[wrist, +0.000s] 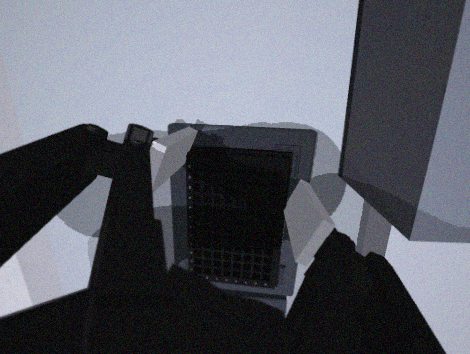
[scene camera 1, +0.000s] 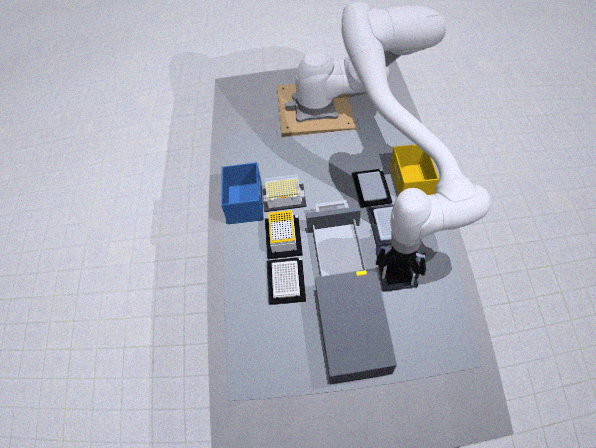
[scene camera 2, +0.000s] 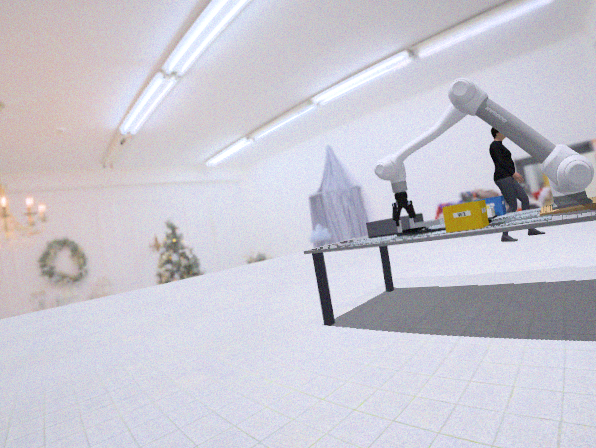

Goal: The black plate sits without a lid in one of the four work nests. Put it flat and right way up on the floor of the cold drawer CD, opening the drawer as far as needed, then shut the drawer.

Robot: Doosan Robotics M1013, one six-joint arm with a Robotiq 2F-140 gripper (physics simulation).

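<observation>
The black plate, a dark well grid without a lid, sits flat in the dark work nest beside the drawer housing. My gripper points down over this nest and is shut on the plate, with its light pads against the two long sides. In scene camera 1 the fingers largely hide the plate. The cold drawer stands partly open, with its white floor showing. Its grey front with the pale handle faces the arm's base, and its grey housing lies behind.
A nest with a light plate and a black-framed nest stand near the yellow bin. Left of the drawer are the blue bin, a yellow-topped rack, another rack and a white plate.
</observation>
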